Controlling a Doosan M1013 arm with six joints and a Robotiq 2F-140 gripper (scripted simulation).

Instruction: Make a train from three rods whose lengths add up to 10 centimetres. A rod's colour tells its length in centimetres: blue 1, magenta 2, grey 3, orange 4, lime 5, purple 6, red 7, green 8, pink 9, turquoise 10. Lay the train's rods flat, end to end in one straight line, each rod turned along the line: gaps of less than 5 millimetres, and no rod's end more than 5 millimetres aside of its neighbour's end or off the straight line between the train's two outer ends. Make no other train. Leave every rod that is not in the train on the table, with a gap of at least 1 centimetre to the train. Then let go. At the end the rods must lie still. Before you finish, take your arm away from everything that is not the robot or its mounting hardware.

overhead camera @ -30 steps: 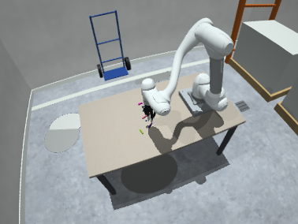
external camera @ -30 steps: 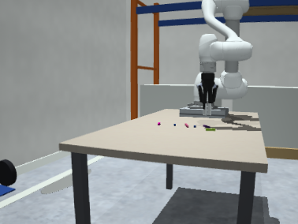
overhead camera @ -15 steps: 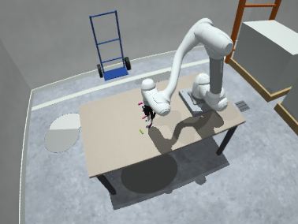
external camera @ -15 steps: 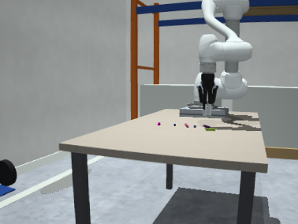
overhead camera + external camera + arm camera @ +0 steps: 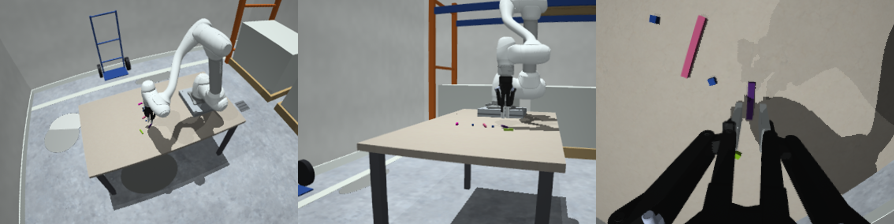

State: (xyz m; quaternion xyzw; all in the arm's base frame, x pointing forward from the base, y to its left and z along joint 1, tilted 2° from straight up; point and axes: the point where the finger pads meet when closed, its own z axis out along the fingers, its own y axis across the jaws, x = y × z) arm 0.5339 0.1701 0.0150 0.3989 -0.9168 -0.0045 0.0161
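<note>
The purple rod is 80 mm below my hand. From my hand the other things lie so: lime rod: 90 mm ahead, 50 mm to the left, 80 mm below; pink rod: 10 mm ahead, 120 mm to the right, 80 mm below.
</note>
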